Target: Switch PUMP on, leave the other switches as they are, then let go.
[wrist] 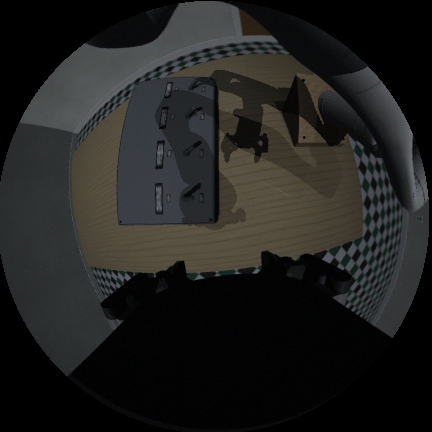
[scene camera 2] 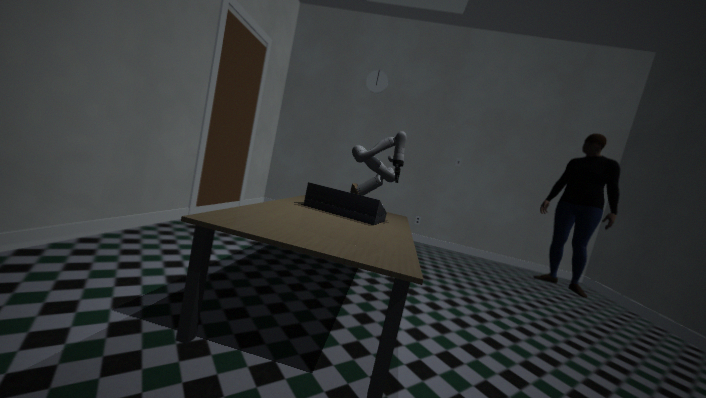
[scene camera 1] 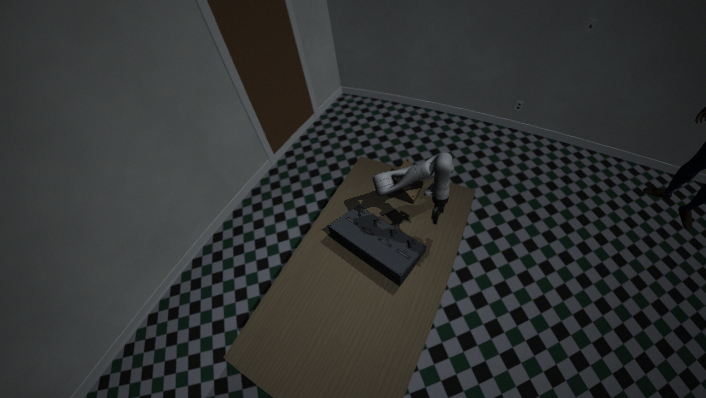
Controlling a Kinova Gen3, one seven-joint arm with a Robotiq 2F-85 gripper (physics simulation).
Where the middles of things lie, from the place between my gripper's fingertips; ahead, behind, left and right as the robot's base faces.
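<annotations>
My hand is 210 mm above the dark grey switch box [scene camera 1: 391, 255], and it is also 140 mm short of the box and 290 mm to the left of it.
</annotations>
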